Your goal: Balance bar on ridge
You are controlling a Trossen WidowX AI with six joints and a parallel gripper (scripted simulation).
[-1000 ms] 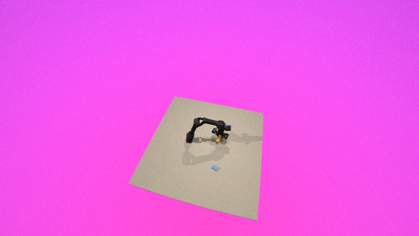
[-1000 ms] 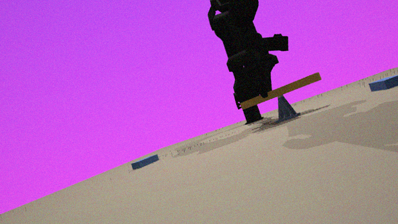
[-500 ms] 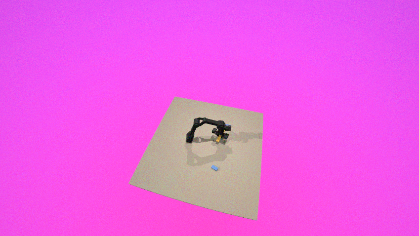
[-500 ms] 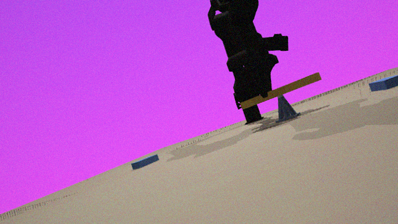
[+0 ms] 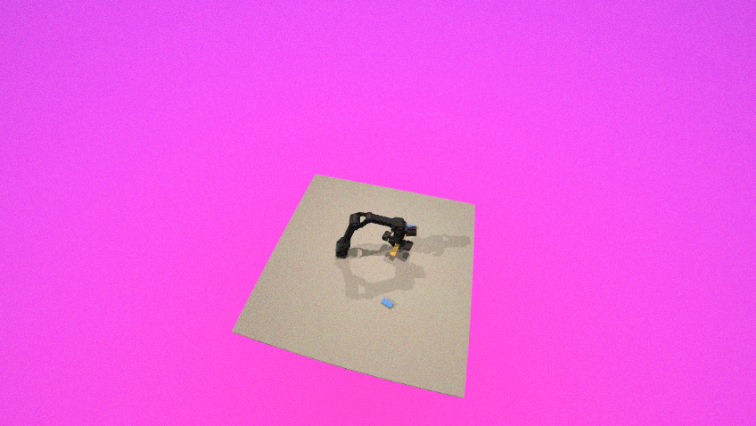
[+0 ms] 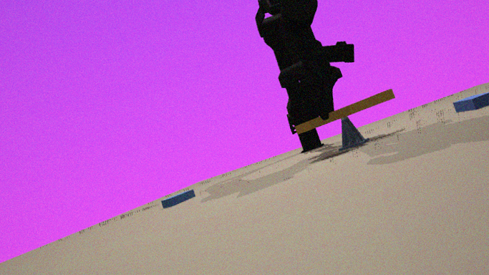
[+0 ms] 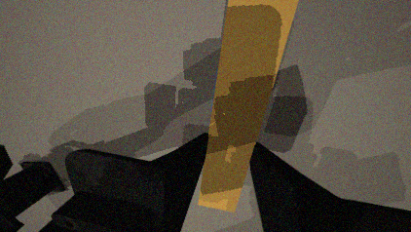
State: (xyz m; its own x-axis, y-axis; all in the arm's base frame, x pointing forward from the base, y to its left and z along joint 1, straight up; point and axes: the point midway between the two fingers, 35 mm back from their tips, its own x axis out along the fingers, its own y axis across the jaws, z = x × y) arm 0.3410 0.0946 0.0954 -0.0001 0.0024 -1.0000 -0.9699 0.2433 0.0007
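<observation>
The bar is 30 mm to the left of my gripper tip and 10 mm ahead of it. Also, from my gripper tip: grey-blue ridge: 30 mm to the left, 30 mm below, 10 mm ahead; blue block: 220 mm to the left, 60 mm ahead, 50 mm below.
</observation>
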